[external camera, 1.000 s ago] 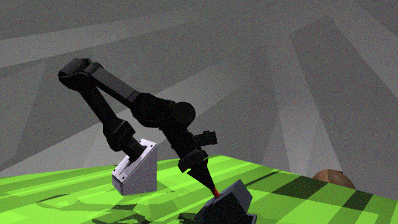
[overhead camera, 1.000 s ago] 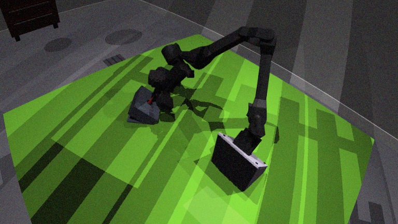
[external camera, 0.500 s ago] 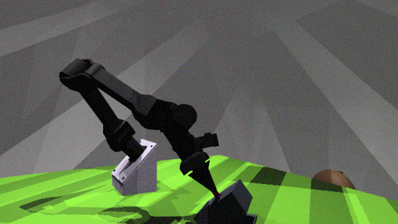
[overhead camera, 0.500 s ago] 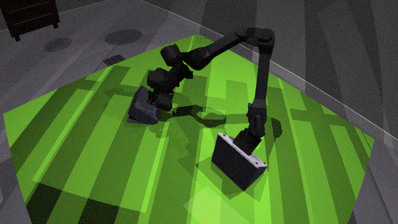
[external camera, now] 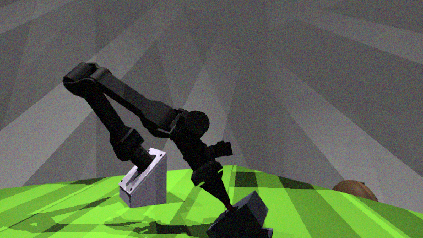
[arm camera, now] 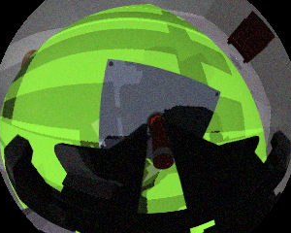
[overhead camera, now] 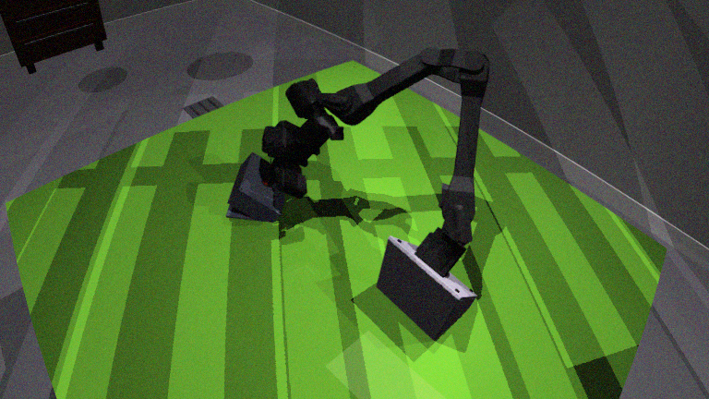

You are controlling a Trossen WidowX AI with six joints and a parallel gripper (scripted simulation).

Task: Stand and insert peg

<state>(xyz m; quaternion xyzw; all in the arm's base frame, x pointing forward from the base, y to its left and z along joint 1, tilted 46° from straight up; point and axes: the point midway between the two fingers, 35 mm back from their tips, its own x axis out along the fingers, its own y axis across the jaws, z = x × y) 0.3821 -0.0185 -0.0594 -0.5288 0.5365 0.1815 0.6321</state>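
Now: gripper tip 10 mm to the left of the red peg, 10 mm below it and 10 mm past it. Round my gripper tip: sloped panel: 40 mm below, 20 mm to the left, 20 mm ahead.
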